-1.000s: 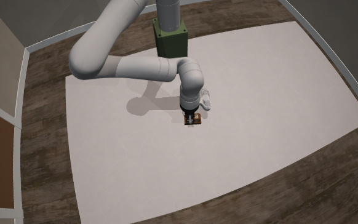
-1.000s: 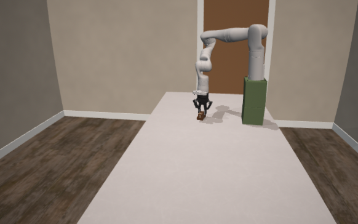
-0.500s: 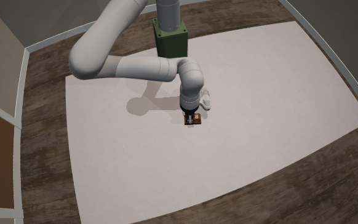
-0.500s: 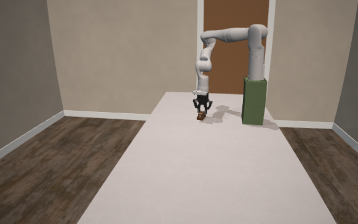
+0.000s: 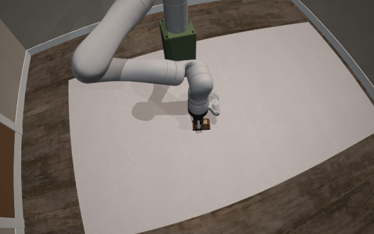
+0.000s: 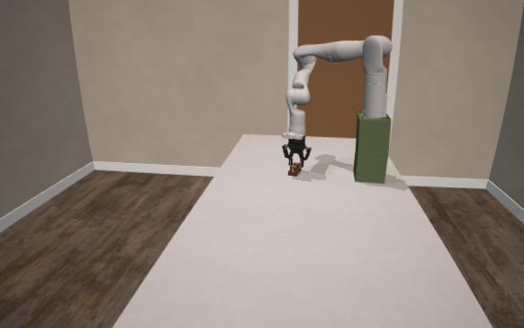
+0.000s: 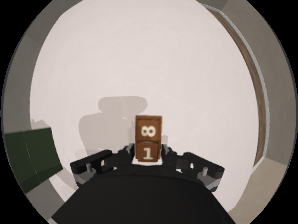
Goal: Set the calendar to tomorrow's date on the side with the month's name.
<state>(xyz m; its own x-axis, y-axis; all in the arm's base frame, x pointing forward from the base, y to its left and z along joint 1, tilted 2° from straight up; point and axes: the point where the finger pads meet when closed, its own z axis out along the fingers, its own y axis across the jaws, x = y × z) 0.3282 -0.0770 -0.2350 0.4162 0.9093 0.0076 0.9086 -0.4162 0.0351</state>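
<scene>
Right now my hand is 3 cm above the brown tray, 2 cm to the right of it and 1 cm short of it. Also, from my hand: cube: 3 cm to the left, 1 cm below, 1 cm ahead.
</scene>
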